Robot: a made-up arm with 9 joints. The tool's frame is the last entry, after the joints.
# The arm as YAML. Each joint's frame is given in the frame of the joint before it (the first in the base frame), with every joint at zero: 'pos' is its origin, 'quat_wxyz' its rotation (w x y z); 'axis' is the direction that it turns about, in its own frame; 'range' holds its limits. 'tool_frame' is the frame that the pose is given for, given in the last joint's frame.
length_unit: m
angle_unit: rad
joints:
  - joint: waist
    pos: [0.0, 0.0, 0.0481]
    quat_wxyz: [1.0, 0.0, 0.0, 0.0]
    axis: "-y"
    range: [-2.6, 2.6]
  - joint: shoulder
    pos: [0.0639, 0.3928, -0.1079]
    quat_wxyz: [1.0, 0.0, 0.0, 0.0]
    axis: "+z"
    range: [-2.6, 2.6]
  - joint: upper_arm
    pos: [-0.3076, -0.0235, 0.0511]
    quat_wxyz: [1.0, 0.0, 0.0, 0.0]
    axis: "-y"
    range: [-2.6, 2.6]
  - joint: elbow
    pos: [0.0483, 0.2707, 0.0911]
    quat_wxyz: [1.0, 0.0, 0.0, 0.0]
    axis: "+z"
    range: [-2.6, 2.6]
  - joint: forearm
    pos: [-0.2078, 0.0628, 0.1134]
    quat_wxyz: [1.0, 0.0, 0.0, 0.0]
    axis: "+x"
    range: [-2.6, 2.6]
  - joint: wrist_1
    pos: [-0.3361, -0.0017, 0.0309]
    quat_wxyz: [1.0, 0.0, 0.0, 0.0]
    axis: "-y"
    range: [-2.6, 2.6]
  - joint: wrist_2
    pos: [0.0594, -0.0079, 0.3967]
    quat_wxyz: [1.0, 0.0, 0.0, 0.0]
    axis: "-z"
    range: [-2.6, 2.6]
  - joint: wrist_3
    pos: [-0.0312, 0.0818, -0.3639]
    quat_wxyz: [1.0, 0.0, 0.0, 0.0]
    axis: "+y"
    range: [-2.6, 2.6]
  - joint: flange
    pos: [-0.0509, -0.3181, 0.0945]
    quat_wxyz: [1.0, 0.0, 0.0, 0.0]
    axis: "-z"
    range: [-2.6, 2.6]
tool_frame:
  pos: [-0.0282, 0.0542, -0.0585]
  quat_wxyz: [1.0, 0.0, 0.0, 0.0]
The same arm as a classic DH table. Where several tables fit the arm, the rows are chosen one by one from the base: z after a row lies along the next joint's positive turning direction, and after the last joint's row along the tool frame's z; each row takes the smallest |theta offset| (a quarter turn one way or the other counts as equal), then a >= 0, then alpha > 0; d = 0 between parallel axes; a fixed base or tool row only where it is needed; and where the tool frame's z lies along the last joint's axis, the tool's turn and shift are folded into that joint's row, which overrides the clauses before.
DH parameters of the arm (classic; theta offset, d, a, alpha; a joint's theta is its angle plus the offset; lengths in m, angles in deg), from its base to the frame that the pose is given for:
base (fixed): 0 0.0481 0 90
waist: 0 -0.3928 0.0639 -90
shoulder: 0 -0.0568 -0.3076 90
upper_arm: 0 -0.2472 0.0483 -90
elbow: 90 0.2045 0.0628 90
forearm: 90 -0.5439 0.0309 -90
wrist_1: -90 0.0096 0.0594 90
wrist_2: 0 -0.0328 -0.0312 90
wrist_3: 0 -0.2363 -0.0509 -90
flange: 62.51 0 -0.0611 180
tool (fixed): 62.51 0.036 0 0
Joint limits (deg, base to tool): -148.97..148.97 -148.97..148.97 -148.97..148.97 -148.97..148.97 -148.97..148.97 -148.97..148.97 -148.97..148.97 -148.97..148.97 -148.97..148.97

